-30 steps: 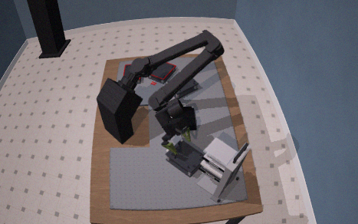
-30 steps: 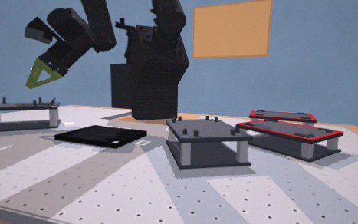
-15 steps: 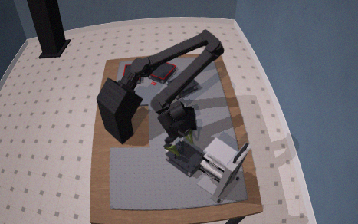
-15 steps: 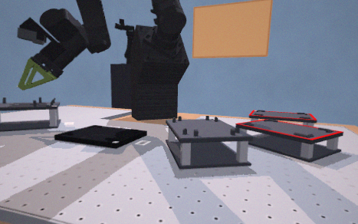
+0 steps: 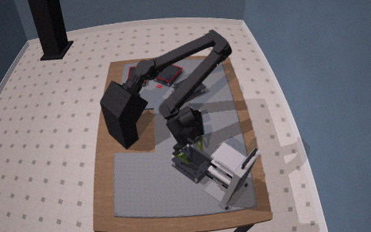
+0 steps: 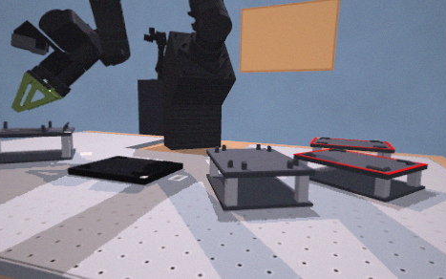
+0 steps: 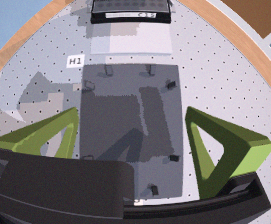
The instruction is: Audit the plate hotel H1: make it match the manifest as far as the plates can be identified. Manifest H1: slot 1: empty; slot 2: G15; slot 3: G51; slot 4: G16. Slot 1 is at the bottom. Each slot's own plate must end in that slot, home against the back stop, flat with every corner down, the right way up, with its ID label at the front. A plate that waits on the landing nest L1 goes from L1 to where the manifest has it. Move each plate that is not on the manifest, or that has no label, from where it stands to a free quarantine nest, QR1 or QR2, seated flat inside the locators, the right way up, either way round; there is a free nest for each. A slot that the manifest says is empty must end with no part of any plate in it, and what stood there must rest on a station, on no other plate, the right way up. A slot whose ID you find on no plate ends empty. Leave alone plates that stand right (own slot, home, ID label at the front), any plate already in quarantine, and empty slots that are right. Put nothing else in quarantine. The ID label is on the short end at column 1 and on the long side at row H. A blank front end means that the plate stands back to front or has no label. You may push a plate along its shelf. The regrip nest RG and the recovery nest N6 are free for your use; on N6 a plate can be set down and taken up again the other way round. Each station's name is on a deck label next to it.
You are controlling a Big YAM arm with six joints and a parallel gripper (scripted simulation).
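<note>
My gripper is now 13 cm short of the dark plate and 10 cm to the left of it. Round my hand: flat black pad 3 cm behind, 28 cm to the left, 11 cm below; then h1 deck label 15 cm ahead, 1 cm to the left, 11 cm below; then red-edged quarantine nest 39 cm behind, 62 cm to the left, 8 cm below.
</note>
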